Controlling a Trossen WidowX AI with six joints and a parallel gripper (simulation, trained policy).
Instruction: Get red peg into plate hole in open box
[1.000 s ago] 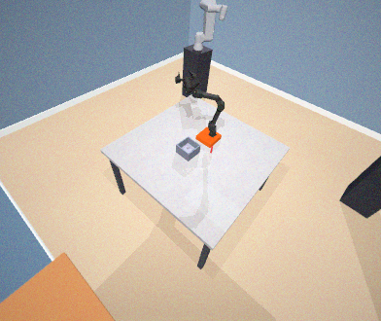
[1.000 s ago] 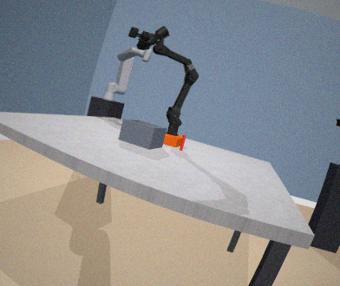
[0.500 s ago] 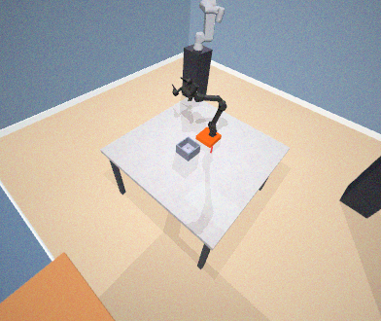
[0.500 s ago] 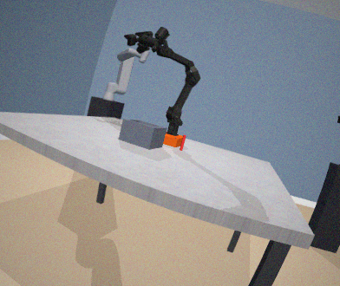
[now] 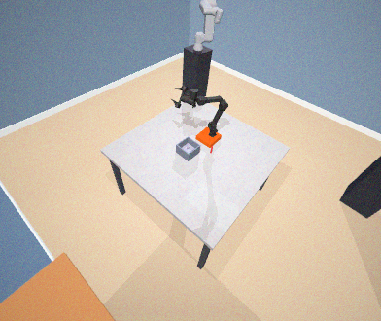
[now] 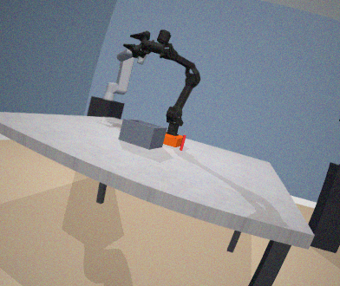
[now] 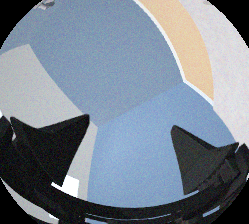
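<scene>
My gripper tip is 13 cm past the red peg, 40 cm to the right of it and 46 cm above it. Round my gripper tip: grey box 3 cm ahead, 25 cm to the left, 47 cm below.
</scene>
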